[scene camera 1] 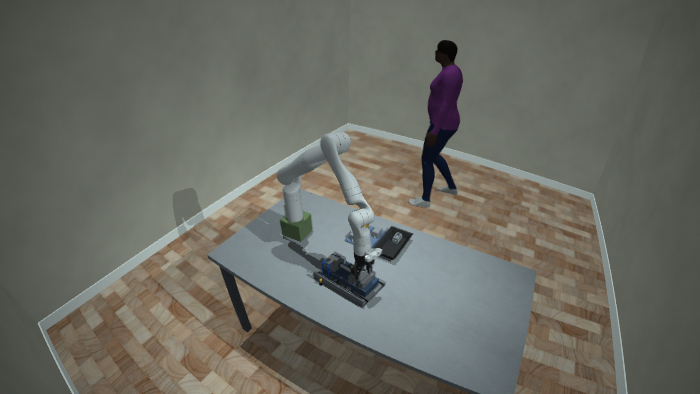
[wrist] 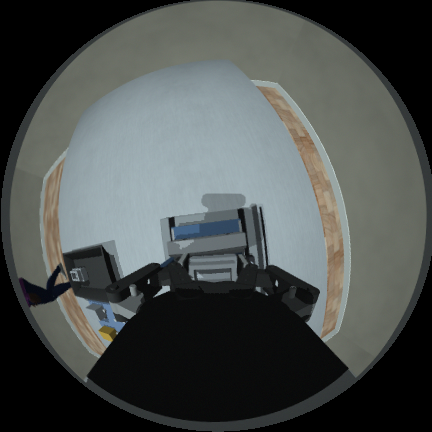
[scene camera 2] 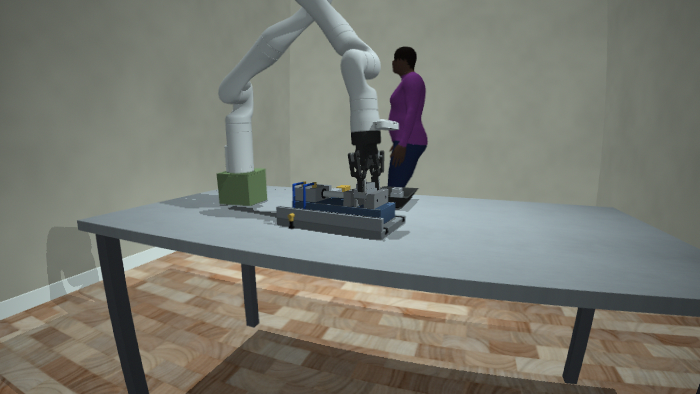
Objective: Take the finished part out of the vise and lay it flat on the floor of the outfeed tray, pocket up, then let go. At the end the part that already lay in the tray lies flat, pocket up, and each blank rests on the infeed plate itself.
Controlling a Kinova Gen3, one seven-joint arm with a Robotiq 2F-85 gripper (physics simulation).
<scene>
The pictures show: my gripper and a blue base.
My gripper shows as well in the wrist view.
</scene>
